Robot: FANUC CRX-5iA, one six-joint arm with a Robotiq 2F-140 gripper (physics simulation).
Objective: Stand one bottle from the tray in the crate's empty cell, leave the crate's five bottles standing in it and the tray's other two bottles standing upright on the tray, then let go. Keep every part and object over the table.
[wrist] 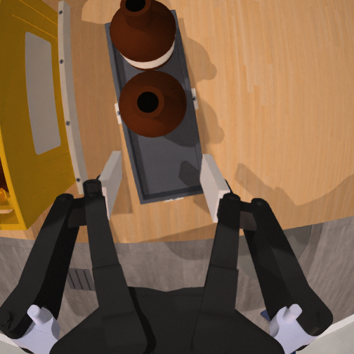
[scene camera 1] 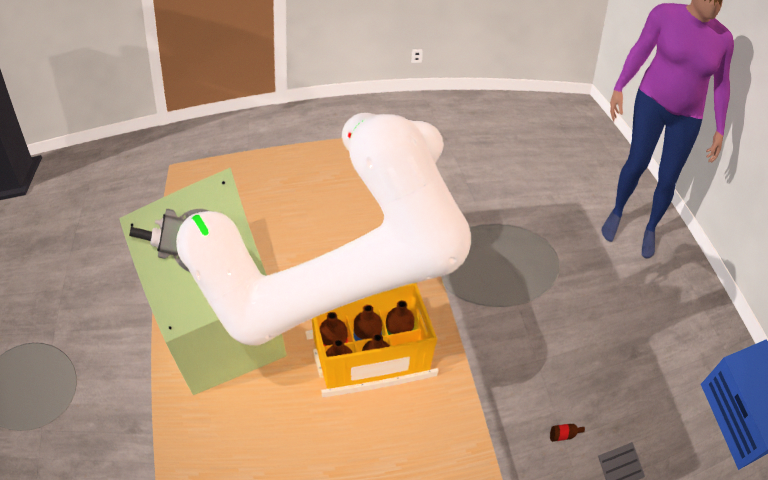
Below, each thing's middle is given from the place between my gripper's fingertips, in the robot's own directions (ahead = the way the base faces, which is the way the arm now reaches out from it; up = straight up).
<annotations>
The white rail (scene camera 1: 417, 376) lies 8 cm behind my hand, 34 cm to the right of it and 12 cm below it.
</annotations>
